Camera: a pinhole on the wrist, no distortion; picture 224 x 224 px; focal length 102.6 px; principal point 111.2 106.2 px. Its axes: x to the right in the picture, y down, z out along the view. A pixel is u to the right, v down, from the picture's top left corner.
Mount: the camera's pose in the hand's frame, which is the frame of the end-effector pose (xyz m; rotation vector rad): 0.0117 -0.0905 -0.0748 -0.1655 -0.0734 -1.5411
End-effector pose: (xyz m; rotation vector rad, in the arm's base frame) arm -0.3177 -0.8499 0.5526 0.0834 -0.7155 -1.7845
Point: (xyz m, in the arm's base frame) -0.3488 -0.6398 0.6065
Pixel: 97.5 18.8
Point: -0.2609 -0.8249 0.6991
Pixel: 23.8 98.0
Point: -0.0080 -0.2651 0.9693
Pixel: 39.5 9.5
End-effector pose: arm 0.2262 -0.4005 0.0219 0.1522 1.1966 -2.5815
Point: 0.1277 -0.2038 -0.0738
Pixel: behind the camera
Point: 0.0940 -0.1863 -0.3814
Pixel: behind the camera
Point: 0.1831 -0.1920 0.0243
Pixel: behind the camera
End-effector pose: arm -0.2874 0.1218 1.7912 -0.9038 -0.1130 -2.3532
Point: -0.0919 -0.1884 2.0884
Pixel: 20.3 160.1
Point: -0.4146 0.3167 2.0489
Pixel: 206.6 153.6
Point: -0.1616 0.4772 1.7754
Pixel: outside the picture
